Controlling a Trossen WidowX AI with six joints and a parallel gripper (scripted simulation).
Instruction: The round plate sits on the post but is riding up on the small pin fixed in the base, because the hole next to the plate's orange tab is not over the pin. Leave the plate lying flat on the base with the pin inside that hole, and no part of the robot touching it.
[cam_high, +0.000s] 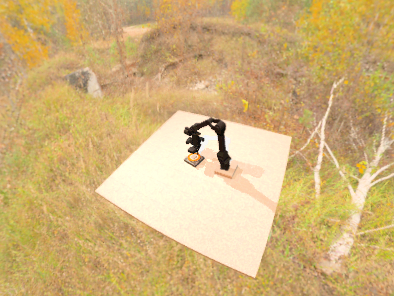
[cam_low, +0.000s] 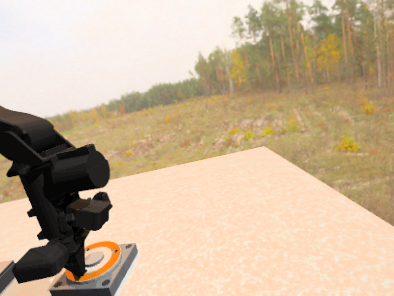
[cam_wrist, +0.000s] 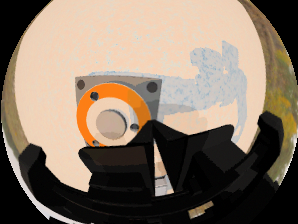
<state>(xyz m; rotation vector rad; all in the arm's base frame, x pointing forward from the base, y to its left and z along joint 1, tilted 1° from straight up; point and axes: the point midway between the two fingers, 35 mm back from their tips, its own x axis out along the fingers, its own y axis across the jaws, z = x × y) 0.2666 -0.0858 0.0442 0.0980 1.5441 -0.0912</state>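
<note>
The round plate is 3 cm to the left of my gripper tip and 1 cm below it. Round my gripper tip: grey square base: 1 cm ahead, 5 cm to the left, 2 cm below.
</note>
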